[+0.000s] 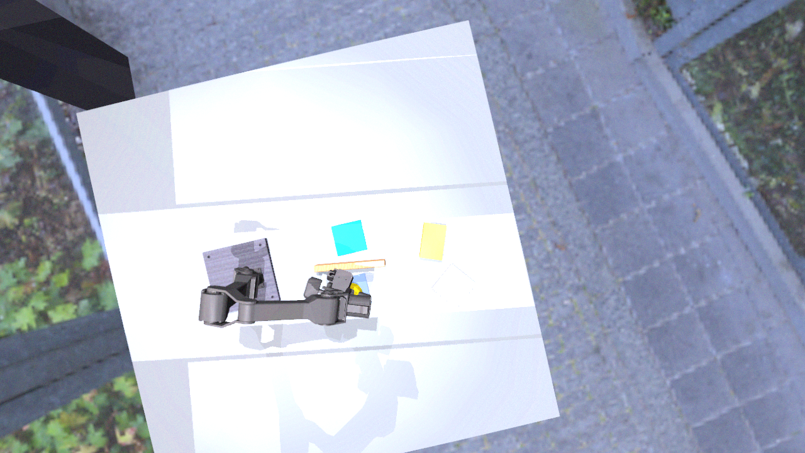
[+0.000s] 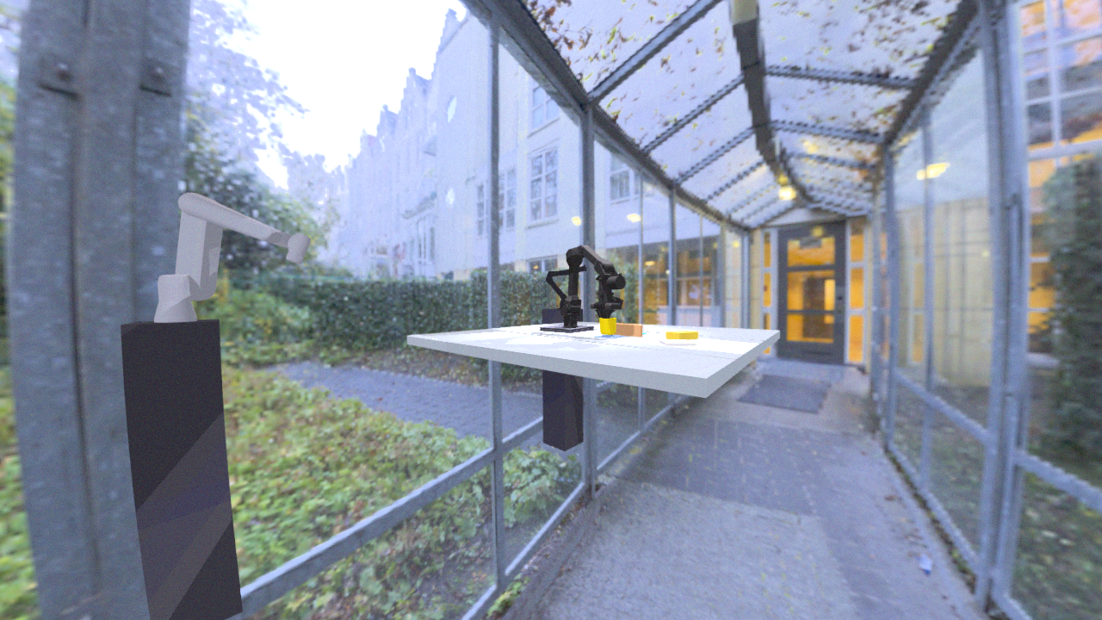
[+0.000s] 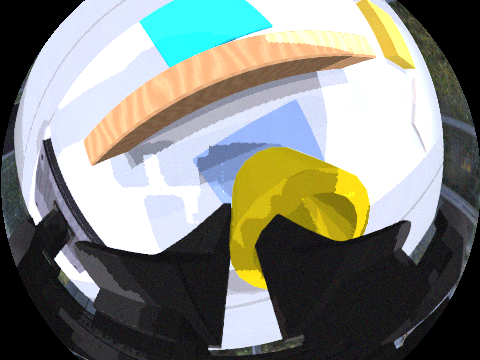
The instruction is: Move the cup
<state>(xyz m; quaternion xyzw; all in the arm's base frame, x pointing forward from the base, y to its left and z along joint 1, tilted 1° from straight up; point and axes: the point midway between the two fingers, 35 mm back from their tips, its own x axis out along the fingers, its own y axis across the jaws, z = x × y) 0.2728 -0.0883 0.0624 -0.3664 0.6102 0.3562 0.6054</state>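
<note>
Right now my gripper tip is 3 cm short of the pale blue pad, 1 cm to the left of it and 5 cm above it. Also, from my gripper tip: yellow cup: 2 cm ahead, 2 cm to the right; white square: 34 cm ahead, 6 cm to the right, 4 cm below; yellow block: 30 cm ahead, 10 cm to the left, 3 cm below.
</note>
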